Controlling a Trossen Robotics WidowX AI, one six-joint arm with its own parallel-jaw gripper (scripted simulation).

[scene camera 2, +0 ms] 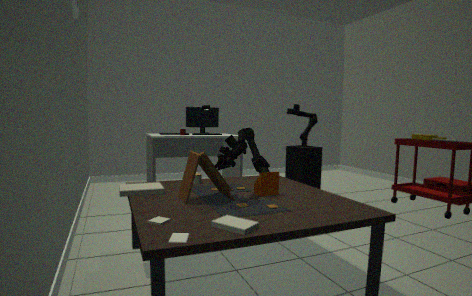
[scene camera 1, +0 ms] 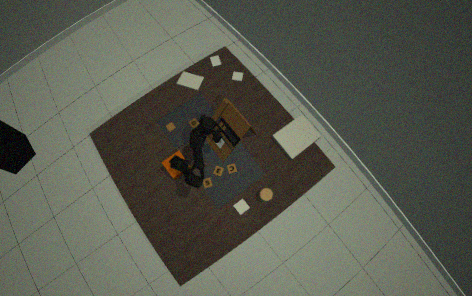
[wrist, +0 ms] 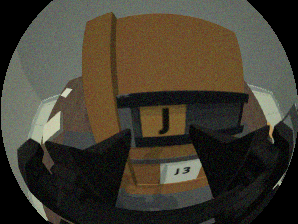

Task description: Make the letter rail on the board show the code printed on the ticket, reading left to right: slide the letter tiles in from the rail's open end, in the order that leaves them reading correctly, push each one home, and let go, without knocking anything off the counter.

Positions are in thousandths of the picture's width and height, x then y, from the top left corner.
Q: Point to a white ticket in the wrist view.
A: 626,761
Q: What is the gripper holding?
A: Nothing.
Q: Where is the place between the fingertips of the gripper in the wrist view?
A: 539,587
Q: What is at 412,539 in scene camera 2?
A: A wooden a-frame board.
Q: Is the gripper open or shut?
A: Open.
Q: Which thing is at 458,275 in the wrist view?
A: A wooden a-frame board.
